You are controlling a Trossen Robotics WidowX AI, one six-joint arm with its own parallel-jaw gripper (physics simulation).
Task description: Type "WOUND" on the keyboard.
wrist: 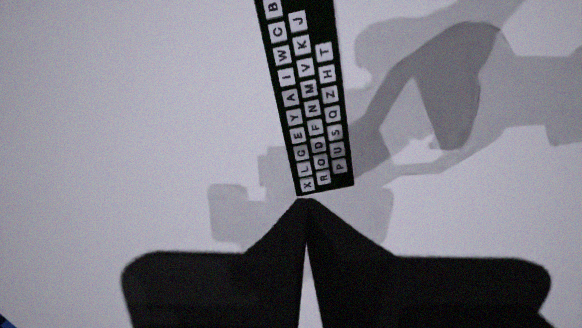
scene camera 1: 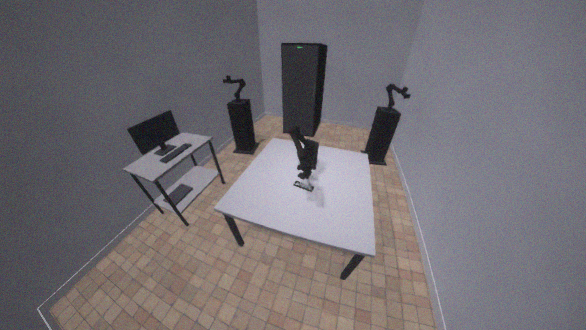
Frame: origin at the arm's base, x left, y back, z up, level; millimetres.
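Where they show: gripper, fingertip midpoint: point(wrist: 305, 206) point(scene camera 1: 306, 178); arm's base, origin of the base link: point(scene camera 1: 312, 146).
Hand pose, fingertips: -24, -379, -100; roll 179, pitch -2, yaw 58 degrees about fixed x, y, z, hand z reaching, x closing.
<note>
Things, the pixels of their centre, and the offset from my fingertips, as dx, dy, dz. Level surfaces: height alone.
- keyboard, body centre: point(wrist: 310, 103) point(scene camera 1: 303, 185) -25, +33, -125
- white table, its level: dz -134
- W key, body centre: point(wrist: 282, 55) -73, +30, -119
- O key, body centre: point(wrist: 320, 161) +31, +14, -119
- U key, body centre: point(wrist: 337, 149) +28, +34, -119
- N key, body centre: point(wrist: 312, 108) -20, +32, -119
- D key, body centre: point(wrist: 318, 144) +14, +20, -119
The keyboard point(scene camera 1: 303, 186) point(wrist: 315, 107) is a dark board with three rows of pale letter keys. It lies on the white table point(scene camera 1: 250, 195), and its B-key end is cut off at the top of the wrist view. The W key point(wrist: 282, 55), O key point(wrist: 321, 162), U key point(wrist: 337, 149), N key point(wrist: 312, 108) and D key point(wrist: 318, 145) all show. My gripper point(scene camera 1: 303, 177) point(wrist: 305, 206) is shut with nothing between its fingers. In the wrist view its tips appear just below the keyboard's X-key end. Their height above the table is hard to tell.
A side desk point(scene camera 1: 145, 167) at the left holds a monitor point(scene camera 1: 153, 131) and a black keyboard-like slab point(scene camera 1: 176, 153). Two black pedestals point(scene camera 1: 242, 125) point(scene camera 1: 383, 132) with arms stand behind the table, near a tall black cabinet point(scene camera 1: 301, 87). The arm's shadow falls beside the keyboard.
</note>
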